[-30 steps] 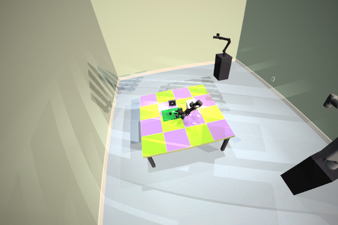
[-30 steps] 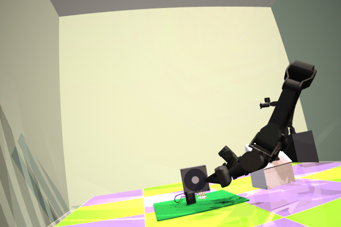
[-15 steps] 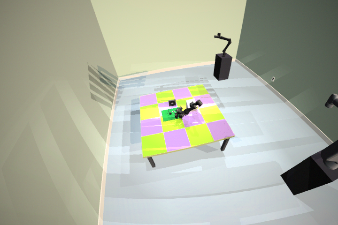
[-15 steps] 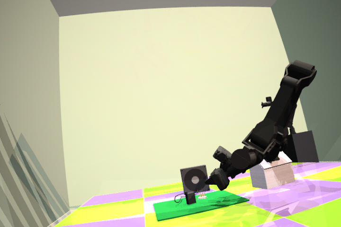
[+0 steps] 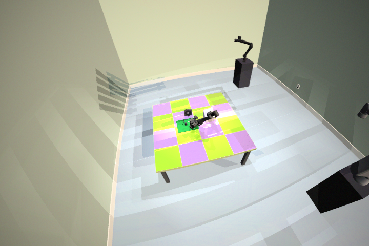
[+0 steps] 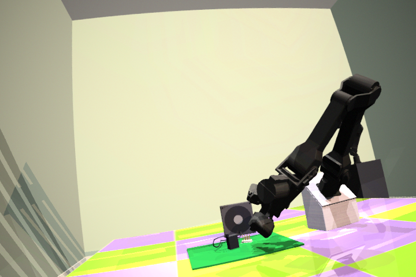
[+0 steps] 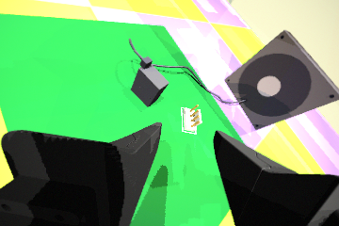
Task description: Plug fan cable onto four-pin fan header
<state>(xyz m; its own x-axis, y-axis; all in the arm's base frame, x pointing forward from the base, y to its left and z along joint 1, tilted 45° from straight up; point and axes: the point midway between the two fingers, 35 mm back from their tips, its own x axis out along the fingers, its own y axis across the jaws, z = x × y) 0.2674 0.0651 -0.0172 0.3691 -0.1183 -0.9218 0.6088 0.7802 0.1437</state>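
Now: gripper tip 7 cm short of the black fan plug, 4 cm above it and 2 cm to the left of it. The rest, counted from my gripper tip: fan 21 cm to the right, 1 cm behind; then green board 8 cm below, 5 cm ahead, 2 cm to the right; then four-pin header 6 cm to the right, 6 cm below, 1 cm ahead.
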